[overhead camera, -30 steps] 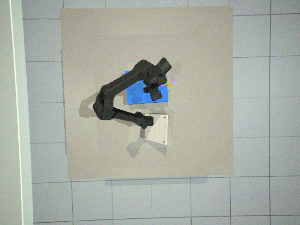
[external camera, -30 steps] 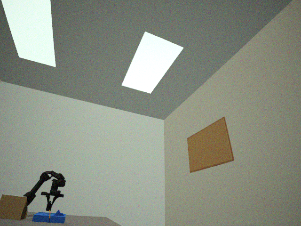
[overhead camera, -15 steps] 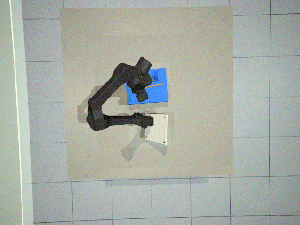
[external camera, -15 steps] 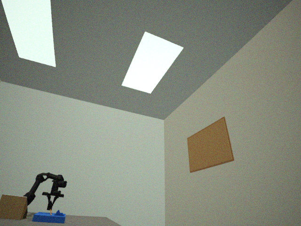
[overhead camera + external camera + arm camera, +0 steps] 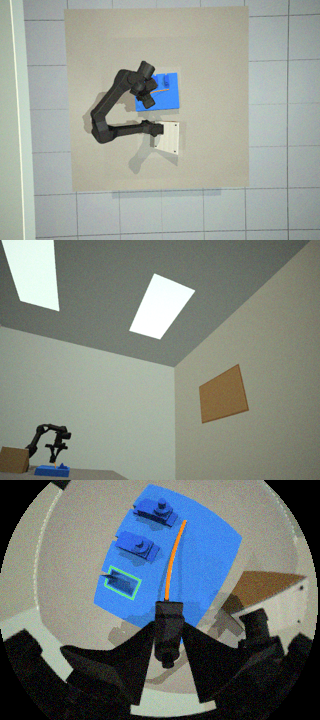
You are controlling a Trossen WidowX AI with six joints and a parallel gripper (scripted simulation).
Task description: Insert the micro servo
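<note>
My gripper tip is now 10 cm above the blue robot deck, 7 cm to the left of it and 1 cm past it.
</note>
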